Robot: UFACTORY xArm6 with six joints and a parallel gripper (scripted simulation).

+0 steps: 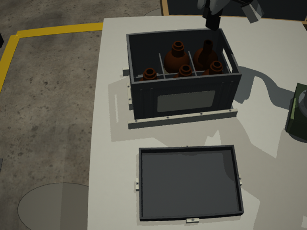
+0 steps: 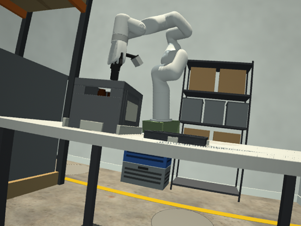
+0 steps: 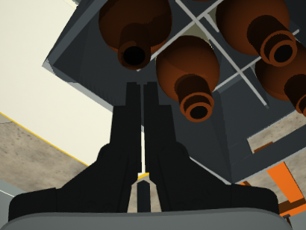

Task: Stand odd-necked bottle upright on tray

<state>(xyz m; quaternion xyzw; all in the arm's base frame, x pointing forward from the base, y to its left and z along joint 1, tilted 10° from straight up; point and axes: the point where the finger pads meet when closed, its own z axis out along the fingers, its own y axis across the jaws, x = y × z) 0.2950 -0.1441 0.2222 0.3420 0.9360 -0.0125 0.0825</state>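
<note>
My gripper is now 1 cm to the left of the glass bottle and 16 cm above it. Round my hand: dark tray 8 cm ahead, 33 cm to the left, 23 cm below; dark crate 8 cm ahead, 4 cm to the left, 16 cm below.
</note>
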